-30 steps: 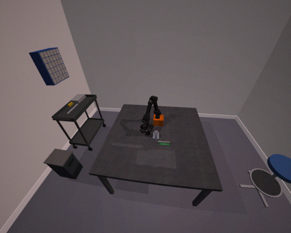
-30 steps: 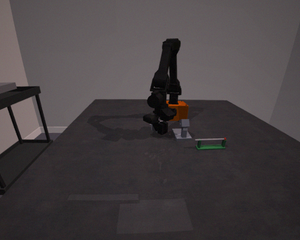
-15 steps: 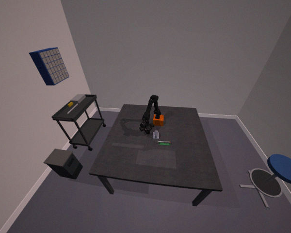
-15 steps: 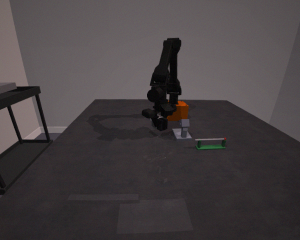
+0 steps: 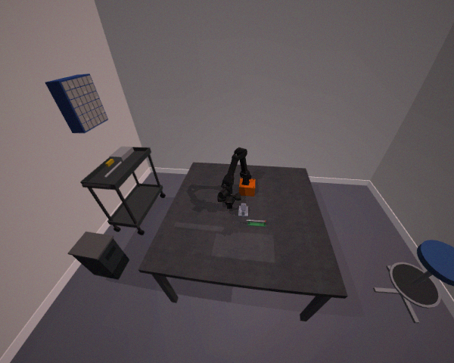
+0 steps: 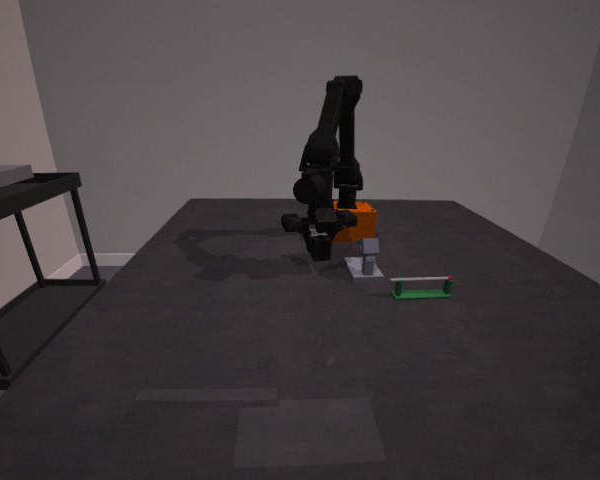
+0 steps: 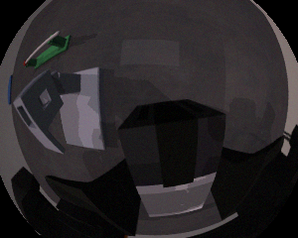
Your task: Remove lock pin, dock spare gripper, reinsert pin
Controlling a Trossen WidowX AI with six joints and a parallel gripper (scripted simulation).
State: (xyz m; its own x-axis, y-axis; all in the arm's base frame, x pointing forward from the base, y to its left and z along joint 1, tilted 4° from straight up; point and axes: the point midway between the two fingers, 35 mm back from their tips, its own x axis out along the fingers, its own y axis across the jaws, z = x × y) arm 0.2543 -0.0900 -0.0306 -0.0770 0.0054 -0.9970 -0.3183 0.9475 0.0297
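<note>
Right now the spare gripper is 1 cm behind my gripper tip, 1 cm to the right of it and 2 cm above it. From my gripper tip the other things lie so: grey mount 2 cm ahead, 12 cm to the left; then green cradle 11 cm ahead, 25 cm to the left, 3 cm below.
</note>
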